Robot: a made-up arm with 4 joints.
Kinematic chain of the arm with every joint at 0, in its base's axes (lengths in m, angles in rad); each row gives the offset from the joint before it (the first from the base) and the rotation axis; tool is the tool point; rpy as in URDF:
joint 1: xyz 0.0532 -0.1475 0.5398 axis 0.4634 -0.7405 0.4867
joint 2: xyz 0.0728 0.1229 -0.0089 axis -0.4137 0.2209 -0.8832
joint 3: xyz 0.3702 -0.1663 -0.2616 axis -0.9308 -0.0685 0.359
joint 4: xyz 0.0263 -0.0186 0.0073 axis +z
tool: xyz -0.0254 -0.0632 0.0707 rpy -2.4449 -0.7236 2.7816
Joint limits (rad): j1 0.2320..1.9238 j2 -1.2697..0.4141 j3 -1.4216..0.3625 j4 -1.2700..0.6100
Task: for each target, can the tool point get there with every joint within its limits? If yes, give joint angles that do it. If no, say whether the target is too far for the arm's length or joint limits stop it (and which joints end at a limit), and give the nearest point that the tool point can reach.
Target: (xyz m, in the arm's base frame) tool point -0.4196 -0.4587 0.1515
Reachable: no: joint limits stop it (at a limit: joint 1, joint 2, joint 3) | nearest point 0.3603 -0.3423 0.2970 | short by 0.802 m
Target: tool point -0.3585 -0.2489 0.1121
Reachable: no: joint limits stop it (at a limit: joint 1, joint 2, joint 3) | nearest point 0.3596 -0.3411 0.2998 | short by 0.748 m
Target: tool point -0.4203 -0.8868 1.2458
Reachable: no: too far | nearest point -0.3588 0.0416 0.9805 | short by 0.967 m
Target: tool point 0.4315 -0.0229 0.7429
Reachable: yes | joints 1.2671 0.1153 -0.2341 -0.7813
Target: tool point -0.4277 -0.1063 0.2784
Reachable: no: joint limits stop it (at a limit: joint 1, joint 2, joint 3, joint 4) | nearest point -0.3346 0.0646 0.8638 | short by 0.617 m
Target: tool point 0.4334 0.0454 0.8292
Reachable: yes | joints 1.4378 -0.0330 -0.6965 -0.0905
